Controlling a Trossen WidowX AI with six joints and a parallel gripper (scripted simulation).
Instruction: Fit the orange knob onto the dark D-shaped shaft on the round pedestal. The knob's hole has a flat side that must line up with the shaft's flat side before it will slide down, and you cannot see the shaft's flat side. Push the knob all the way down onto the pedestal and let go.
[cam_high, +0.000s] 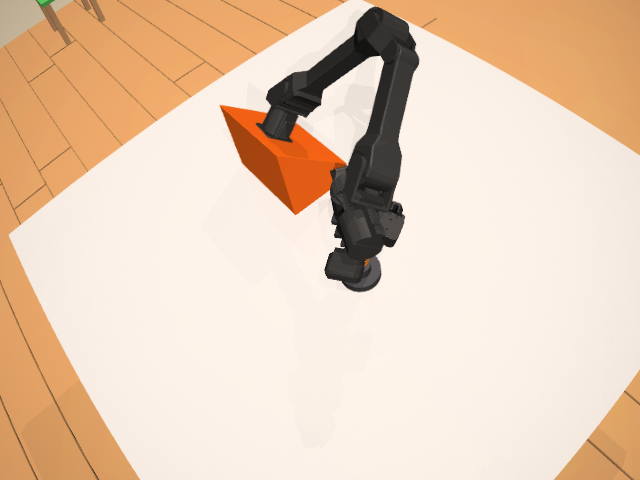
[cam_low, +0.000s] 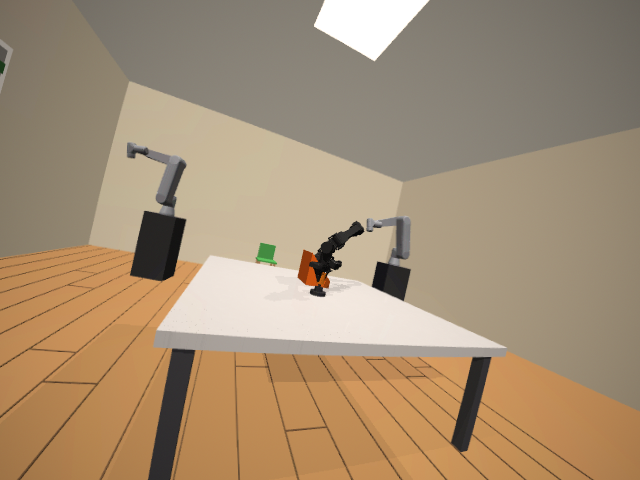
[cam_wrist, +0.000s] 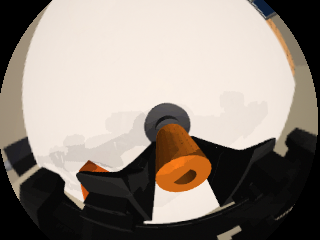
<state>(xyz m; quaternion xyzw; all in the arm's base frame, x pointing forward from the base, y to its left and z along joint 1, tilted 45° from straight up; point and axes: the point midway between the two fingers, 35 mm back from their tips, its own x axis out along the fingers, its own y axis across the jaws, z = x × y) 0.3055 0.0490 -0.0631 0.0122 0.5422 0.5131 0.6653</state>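
The orange knob is 20 mm above my gripper tip. From my gripper tip the other things lie so: round pedestal 40 mm below.
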